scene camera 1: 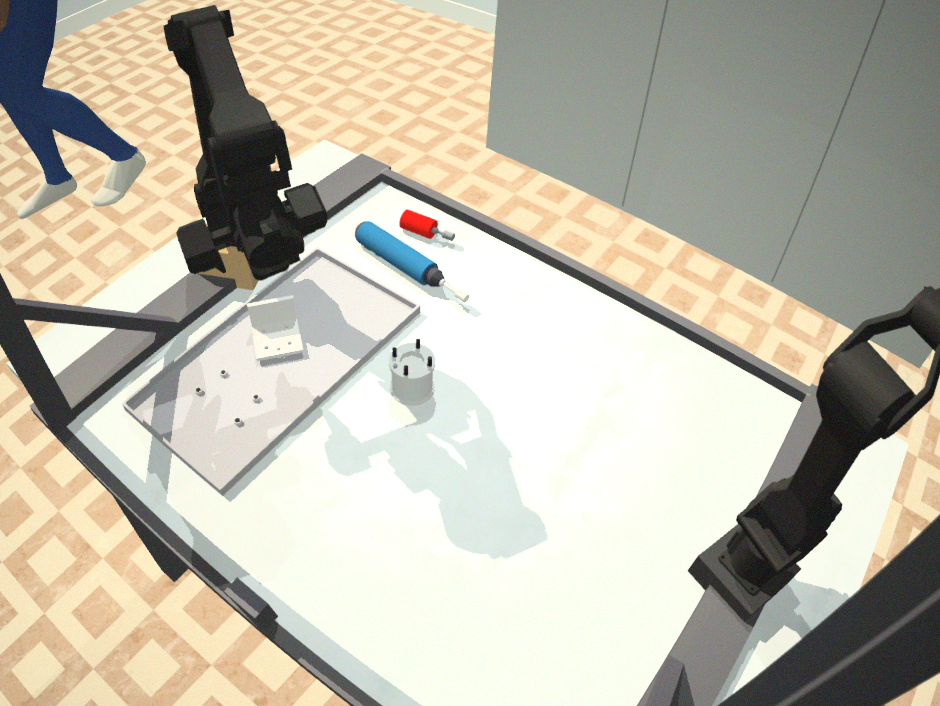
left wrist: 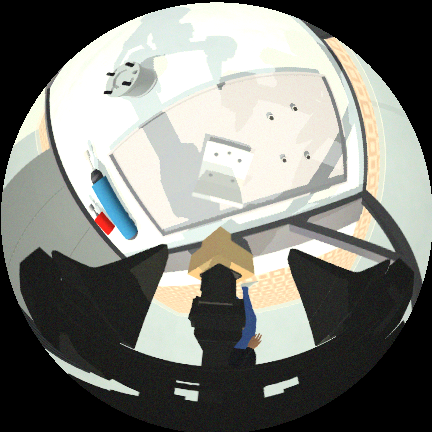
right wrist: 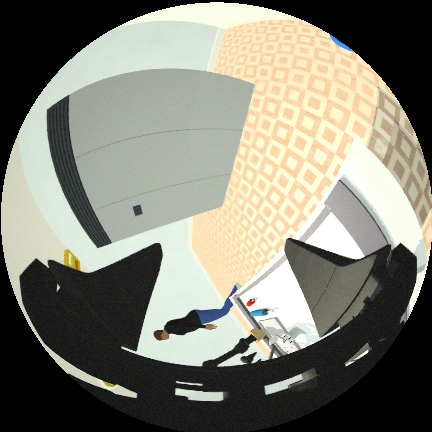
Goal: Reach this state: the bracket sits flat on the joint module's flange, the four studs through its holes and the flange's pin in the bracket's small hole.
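Places are measured from the left arm's base along level axes (x left, y up, z ahead), in metres.
Where they show: left gripper, fingertip midpoint: [left wrist: 230, 253] [right wrist: 258, 355]; right gripper, fingertip midpoint: [scene camera 1: 936, 254] [right wrist: 224, 247]; left arm's base at its link origin: [left wrist: 220, 274] [right wrist: 252, 336]; right arm's base at its link origin: [scene camera 1: 750, 562].
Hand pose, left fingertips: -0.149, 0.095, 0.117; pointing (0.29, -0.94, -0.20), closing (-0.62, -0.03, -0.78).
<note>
Each offset is from my left fingertips to the centre of the thing, as dx, dy, dz.
The pale angled bracket {-0.002, -0.136, +0.012} [scene camera 1: 278, 346] [left wrist: 222, 165] rests in the tray, with a flat plate with holes and a second plate rising from it. The joint module {-0.040, -0.131, +0.227} [scene camera 1: 412, 386] [left wrist: 142, 82] is a grey cylinder standing upright on the table outside the tray, with four black studs pointing up from its flange. The bracket and module are apart. The flange's pin is too small to tell. My left gripper [scene camera 1: 252, 227] [left wrist: 230, 253] is open and empty, above the tray's upper-left edge in the scene view. My right gripper [right wrist: 224, 247] is open and empty, facing away from the table.
The shallow tray {-0.033, -0.161, +0.016} [scene camera 1: 227, 455] [left wrist: 200, 110] also holds several small nuts {-0.111, -0.162, +0.016} [scene camera 1: 256, 398] [left wrist: 270, 116]. A blue driver {+0.194, -0.148, +0.172} [scene camera 1: 395, 252] [left wrist: 114, 207] and a shorter red driver {+0.288, -0.151, +0.182} [scene camera 1: 418, 223] [left wrist: 104, 223] lie beyond it. Dark frame rails [scene camera 1: 607, 287] border the table.
</note>
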